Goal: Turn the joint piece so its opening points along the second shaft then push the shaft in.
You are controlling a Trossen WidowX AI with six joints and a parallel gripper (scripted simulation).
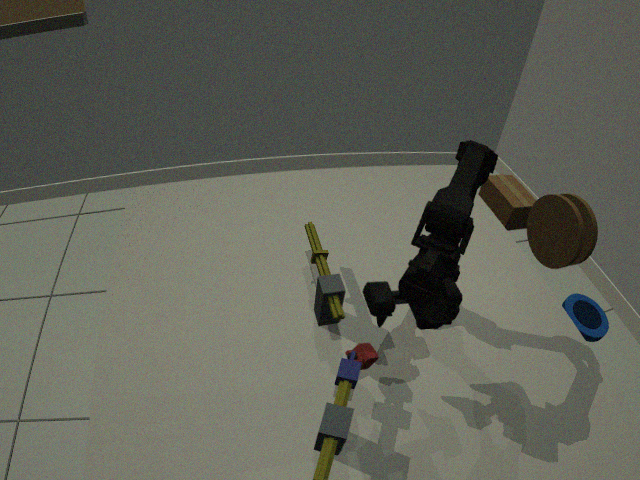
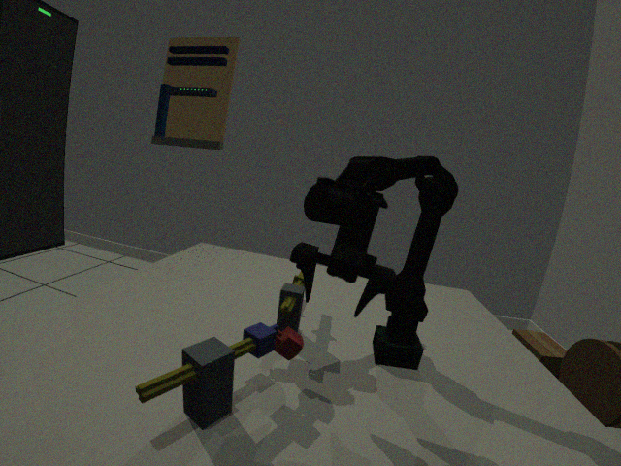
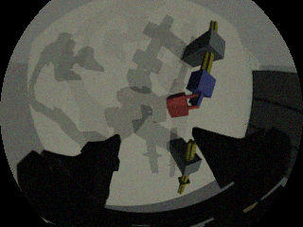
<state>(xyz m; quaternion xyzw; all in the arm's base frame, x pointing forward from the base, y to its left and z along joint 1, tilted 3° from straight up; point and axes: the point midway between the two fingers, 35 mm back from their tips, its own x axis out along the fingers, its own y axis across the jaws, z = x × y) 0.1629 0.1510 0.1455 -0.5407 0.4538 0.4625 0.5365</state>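
Right now my gripper tip is 8 cm above the red joint piece, 7 cm short of it and 2 cm to the right of it.
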